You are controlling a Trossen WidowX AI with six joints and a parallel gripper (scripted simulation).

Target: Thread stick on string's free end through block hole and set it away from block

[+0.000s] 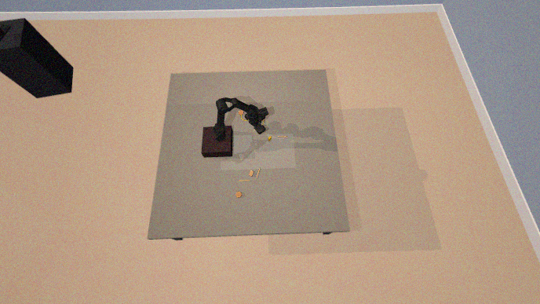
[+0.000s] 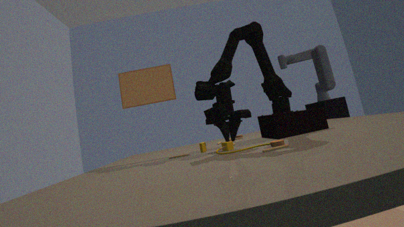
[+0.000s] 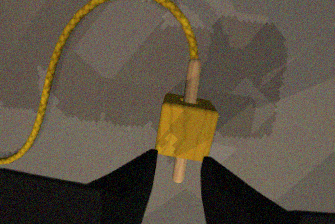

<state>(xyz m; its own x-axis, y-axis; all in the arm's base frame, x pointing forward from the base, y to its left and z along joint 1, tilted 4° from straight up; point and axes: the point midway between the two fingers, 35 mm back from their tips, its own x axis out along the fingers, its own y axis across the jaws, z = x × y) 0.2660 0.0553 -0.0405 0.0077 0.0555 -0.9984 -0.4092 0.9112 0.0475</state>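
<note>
Now: the thin wooden stick 30 mm ahead of my gripper tip, 10 mm to the left of it and 20 mm below it. Also, from my gripper tip: round wooden button: 90 mm behind, 170 mm to the left, 20 mm below.
</note>
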